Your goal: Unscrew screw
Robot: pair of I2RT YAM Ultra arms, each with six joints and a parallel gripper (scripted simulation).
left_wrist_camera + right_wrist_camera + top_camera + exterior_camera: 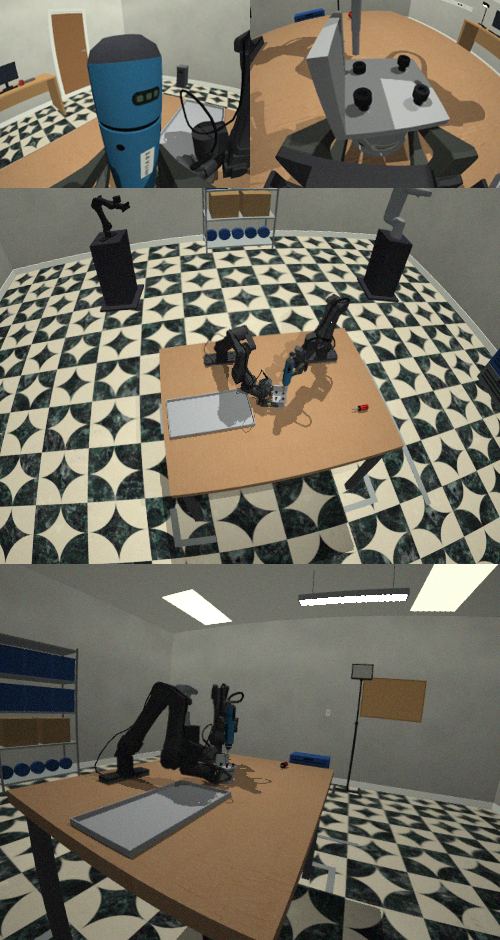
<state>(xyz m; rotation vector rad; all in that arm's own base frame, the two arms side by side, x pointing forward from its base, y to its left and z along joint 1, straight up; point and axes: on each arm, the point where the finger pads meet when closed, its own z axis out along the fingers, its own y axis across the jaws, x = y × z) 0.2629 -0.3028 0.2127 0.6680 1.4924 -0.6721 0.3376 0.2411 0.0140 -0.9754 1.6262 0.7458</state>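
Now: right hand 1 cm past the screw, 2 cm to the right of it and 4 cm below it. Round my right hand: red-handled screwdriver: 6 cm ahead, 45 cm to the left, 1 cm below; then grey l-shaped bracket: 5 cm above; then grey tray: 4 cm ahead, 35 cm to the right, 2 cm below.
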